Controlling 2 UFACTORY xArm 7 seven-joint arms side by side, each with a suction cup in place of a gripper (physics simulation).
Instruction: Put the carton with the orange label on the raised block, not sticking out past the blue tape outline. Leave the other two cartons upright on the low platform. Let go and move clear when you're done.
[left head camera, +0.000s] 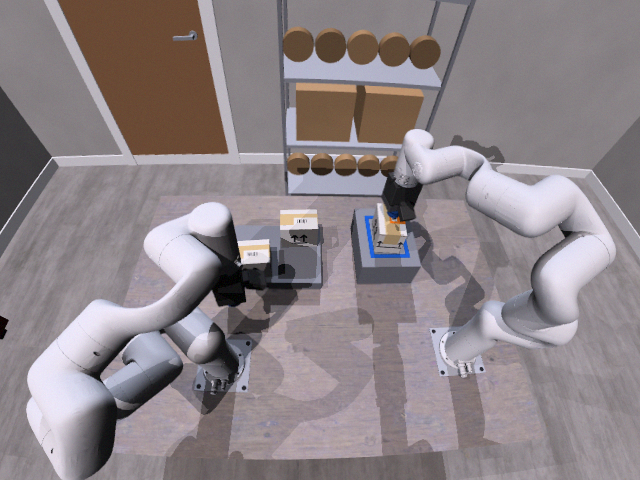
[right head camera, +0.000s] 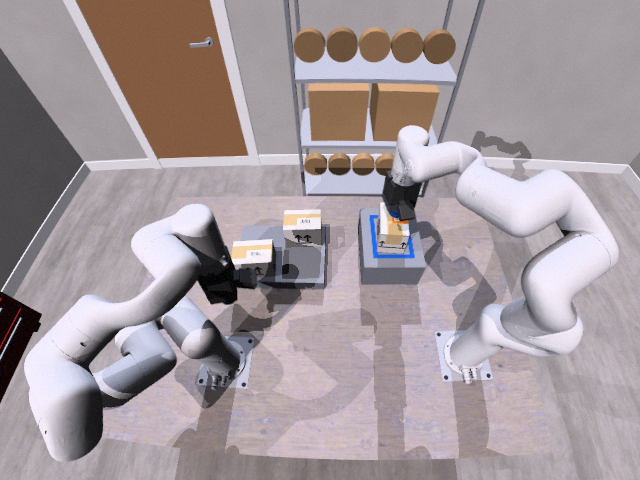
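Pixels of known places: right hand, tool point: (left head camera: 393, 213) (right head camera: 395, 212); left arm's base, link origin: (left head camera: 224, 364) (right head camera: 226, 360); right arm's base, link origin: (left head camera: 457, 350) (right head camera: 463, 354).
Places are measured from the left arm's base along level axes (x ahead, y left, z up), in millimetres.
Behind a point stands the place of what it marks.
The carton with the orange label (left head camera: 390, 235) {x 342, y -508, z 215 mm} (right head camera: 393, 235) {x 342, y -512, z 215 mm} stands on the raised block (left head camera: 387, 274) {x 285, y -525, z 68 mm} (right head camera: 392, 276) {x 285, y -530, z 59 mm}. Its visible front and left edges lie inside the blue tape outline (left head camera: 370, 235) {x 410, y -470, z 121 mm} (right head camera: 373, 235) {x 410, y -466, z 121 mm}; its back edge is hidden. My right gripper (left head camera: 393, 214) (right head camera: 394, 213) has its blue cup against the carton's top. One other carton (left head camera: 298, 221) {x 440, y -220, z 152 mm} (right head camera: 302, 222) {x 437, y -222, z 152 mm} stands upright at the back right of the low platform (left head camera: 307, 263) {x 338, y -253, z 48 mm} (right head camera: 310, 263) {x 337, y -250, z 48 mm}. The third carton (left head camera: 254, 253) {x 315, y -82, z 143 mm} (right head camera: 252, 251) {x 322, y -65, z 141 mm} is upright at its left, partly hidden. My left gripper (left head camera: 232, 303) {x 93, y -72, z 282 mm} (right head camera: 222, 301) {x 93, y -72, z 282 mm} is empty, in front of that carton.
A shelf rack (left head camera: 361, 80) (right head camera: 374, 80) with boxes and round items stands behind the table. A gap of table separates the low platform from the raised block. The left arm's black wrist parts overlap the low platform's front left in both views.
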